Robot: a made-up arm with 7 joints.
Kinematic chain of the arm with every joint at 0, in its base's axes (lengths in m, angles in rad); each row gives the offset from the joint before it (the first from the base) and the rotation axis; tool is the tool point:
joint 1: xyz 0 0 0.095 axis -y
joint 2: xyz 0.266 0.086 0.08 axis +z
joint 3: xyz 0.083 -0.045 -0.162 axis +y
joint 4: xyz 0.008 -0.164 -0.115 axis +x
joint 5: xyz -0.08 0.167 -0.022 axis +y
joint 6: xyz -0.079 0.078 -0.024 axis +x
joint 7: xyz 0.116 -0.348 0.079 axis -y
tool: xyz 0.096 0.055 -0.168
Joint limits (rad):
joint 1: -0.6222..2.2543
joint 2: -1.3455..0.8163
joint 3: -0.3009..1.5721
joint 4: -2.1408..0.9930
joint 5: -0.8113..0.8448
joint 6: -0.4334..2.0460
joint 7: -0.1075..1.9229
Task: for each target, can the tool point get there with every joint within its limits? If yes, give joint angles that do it. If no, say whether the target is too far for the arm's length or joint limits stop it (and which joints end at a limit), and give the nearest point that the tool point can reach.
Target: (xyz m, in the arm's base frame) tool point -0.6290 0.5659 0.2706
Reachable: no: joint limits stop it (at a limit: joint 1, joint 2, joint 5, joint 6, joint 7) | nearest point -0.4221 0.3998 0.1718 | short by 0.283 m
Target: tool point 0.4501 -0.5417 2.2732
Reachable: no: too far | nearest point 0.2066 -0.1857 1.0947 | short by 1.255 m
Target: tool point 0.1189 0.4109 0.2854
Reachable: yes | joints 1.5915 -0.8679 1.3479 0.4791 0.5330 1.4284 0.6711
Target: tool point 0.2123 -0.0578 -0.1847
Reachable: yes | joints 1.4016 -0.6670 1.0263 -0.8821 0.5566 0.9593 0.4512
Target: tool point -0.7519 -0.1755 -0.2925
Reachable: no: joint limits stop it (at a limit: joint 1, joint 2, joint 3, joint 6, joint 7) | nearest point -0.5814 -0.1355 -0.2498 | short by 0.180 m
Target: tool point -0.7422 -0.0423 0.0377
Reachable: no: joint limits stop it (at a limit: joint 1, joint 2, joint 4, joint 6) | nearest point -0.5968 -0.0305 0.0002 | short by 0.151 m
